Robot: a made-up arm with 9 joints. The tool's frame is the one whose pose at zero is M. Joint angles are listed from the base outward.
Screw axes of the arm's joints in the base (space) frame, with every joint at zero. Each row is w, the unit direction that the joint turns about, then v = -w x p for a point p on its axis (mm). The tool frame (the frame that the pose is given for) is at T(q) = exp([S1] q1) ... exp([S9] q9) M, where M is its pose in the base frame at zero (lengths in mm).
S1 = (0, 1, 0, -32, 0, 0)
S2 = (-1, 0, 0, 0, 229, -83)
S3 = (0, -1, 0, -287, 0, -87)
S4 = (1, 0, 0, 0, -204, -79)
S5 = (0, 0, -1, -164, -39, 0)
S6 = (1, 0, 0, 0, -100, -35)
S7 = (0, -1, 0, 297, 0, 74)
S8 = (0, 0, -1, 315, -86, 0)
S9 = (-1, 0, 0, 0, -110, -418)
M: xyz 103 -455 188 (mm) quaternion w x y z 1 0 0 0
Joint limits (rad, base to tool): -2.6..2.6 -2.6..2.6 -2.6..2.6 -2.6..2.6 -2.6..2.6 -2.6..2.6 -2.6..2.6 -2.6..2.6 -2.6..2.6
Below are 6 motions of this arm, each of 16 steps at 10 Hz.
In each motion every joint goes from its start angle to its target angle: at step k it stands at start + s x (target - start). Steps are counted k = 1, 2, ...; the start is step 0. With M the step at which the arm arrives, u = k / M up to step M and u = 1 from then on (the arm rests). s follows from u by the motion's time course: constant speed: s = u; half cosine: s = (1 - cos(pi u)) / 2; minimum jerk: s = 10 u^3 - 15 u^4 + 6 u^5.
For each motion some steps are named. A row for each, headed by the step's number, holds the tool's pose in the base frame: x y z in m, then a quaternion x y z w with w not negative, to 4 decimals.
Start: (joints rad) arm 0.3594 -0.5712 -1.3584 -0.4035 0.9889 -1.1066 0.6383 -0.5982 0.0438
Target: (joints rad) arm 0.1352 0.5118 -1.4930 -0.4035 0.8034 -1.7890 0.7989 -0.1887 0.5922
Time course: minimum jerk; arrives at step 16
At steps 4, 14, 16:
4: 0.6599 0.2925 -0.3212 -0.3805 0.4975 0.6471 0.4346
14: 0.3522 0.2462 -0.8205 0.5752 -0.4012 -0.7050 0.1056
16: 0.3472 0.2367 -0.8273 0.5732 -0.4006 -0.7056 0.1146

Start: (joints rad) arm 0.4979 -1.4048 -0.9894 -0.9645 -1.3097 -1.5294 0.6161 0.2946 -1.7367
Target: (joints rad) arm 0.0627 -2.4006 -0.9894 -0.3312 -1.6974 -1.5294 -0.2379 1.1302 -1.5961
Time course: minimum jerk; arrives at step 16
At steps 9, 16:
9: 0.5662 -0.7209 0.0053 -0.8268 0.3198 -0.4622 0.0226
16: 0.6343 -0.6397 -0.4353 -0.8844 0.3659 -0.1975 0.2119

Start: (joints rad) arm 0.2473 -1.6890 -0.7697 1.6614 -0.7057 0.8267 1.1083 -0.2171 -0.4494
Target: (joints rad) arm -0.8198 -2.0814 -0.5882 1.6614 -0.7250 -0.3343 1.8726 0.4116 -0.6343
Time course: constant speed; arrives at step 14
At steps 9, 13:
9: 0.3617 0.6306 -0.2533 -0.6769 -0.1148 0.5959 0.4165
13: 0.5163 0.5838 -0.2502 -0.6908 -0.1061 0.5809 0.4172

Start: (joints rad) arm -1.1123 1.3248 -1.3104 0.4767 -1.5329 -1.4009 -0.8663 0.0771 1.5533
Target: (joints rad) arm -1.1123 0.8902 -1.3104 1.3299 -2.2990 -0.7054 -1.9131 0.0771 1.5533
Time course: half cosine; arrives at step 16
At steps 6, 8, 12, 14, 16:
6: 0.2917 -0.0977 0.4996 -0.9530 0.2358 -0.0269 0.1882
8: 0.2491 -0.2151 0.4708 -0.9453 0.1970 0.0057 0.2600
12: 0.2469 -0.4028 0.3981 -0.9362 0.1168 0.0753 0.3228
14: 0.2588 -0.4498 0.3779 -0.9364 0.0941 0.0918 0.3254
16: 0.2637 -0.4651 0.3715 -0.9368 0.0867 0.0966 0.3247

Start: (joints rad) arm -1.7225 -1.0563 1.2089 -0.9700 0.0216 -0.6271 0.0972 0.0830 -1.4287
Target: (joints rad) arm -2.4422 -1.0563 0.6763 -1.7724 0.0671 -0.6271 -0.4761 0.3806 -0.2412
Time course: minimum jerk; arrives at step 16
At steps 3, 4, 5, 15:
3: -0.1342 -0.0419 -0.5815 0.4550 -0.8855 0.0017 0.0941
4: -0.1390 -0.0325 -0.5800 0.4592 -0.8808 -0.0352 0.1097
5: -0.1461 -0.0176 -0.5778 0.4631 -0.8722 -0.0872 0.1311
15: -0.1659 0.2601 -0.5153 0.4319 -0.5930 -0.6233 0.2707

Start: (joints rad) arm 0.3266 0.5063 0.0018 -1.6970 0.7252 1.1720 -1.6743 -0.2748 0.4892
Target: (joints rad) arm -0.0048 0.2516 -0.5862 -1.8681 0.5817 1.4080 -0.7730 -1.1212 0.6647
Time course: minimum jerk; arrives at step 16
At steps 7, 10, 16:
7: -0.2737 0.0899 0.0951 -0.4456 0.5067 0.2061 0.7087
10: -0.1184 0.1405 0.1003 -0.3884 0.4169 0.4061 0.7144
16: -0.0139 0.1722 0.1206 -0.3339 0.3154 0.5564 0.6924

